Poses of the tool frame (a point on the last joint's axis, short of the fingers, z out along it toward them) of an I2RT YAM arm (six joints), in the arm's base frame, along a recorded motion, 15 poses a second.
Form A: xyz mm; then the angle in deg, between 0 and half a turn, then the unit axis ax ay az.
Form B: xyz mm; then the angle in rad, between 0 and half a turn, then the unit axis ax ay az. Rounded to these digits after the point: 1 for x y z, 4 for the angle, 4 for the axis.
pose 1, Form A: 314.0 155.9 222.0 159.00 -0.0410 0.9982 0.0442
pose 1, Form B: 314.0 155.9 222.0 2.7751 -0.0410 0.9982 0.0442
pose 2, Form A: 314.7 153.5 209.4 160.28 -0.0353 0.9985 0.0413
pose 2, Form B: 314.7 153.5 209.4 2.7974 -0.0353 0.9985 0.0413
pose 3, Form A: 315.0 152.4 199.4 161.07 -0.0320 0.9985 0.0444
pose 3, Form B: 315.0 152.4 199.4 2.8112 -0.0320 0.9985 0.0444
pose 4, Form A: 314.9 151.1 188.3 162.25 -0.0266 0.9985 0.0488
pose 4, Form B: 314.9 151.1 188.3 2.8318 -0.0266 0.9985 0.0488
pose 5, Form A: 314.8 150.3 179.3 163.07 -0.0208 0.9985 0.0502
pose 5, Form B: 314.8 150.3 179.3 2.8461 -0.0208 0.9985 0.0502
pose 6, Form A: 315.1 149.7 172.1 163.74 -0.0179 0.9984 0.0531
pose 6, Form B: 315.1 149.7 172.1 2.8578 -0.0179 0.9984 0.0531
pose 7, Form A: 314.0 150.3 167.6 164.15 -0.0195 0.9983 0.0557
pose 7, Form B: 314.0 150.3 167.6 2.8650 -0.0195 0.9983 0.0557
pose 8, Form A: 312.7 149.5 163.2 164.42 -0.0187 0.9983 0.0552
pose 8, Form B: 312.7 149.5 163.2 2.8697 -0.0187 0.9983 0.0552
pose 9, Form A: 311.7 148.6 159.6 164.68 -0.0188 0.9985 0.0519
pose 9, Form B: 311.7 148.6 159.6 2.8742 -0.0188 0.9985 0.0519
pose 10, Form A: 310.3 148.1 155.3 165.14 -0.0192 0.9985 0.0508
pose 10, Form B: 310.3 148.1 155.3 2.8822 -0.0192 0.9985 0.0508
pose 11, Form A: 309.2 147.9 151.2 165.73 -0.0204 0.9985 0.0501
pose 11, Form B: 309.2 147.9 151.2 2.8925 -0.0204 0.9985 0.0501
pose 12, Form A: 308.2 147.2 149.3 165.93 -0.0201 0.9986 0.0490
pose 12, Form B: 308.2 147.2 149.3 2.8960 -0.0201 0.9986 0.0490
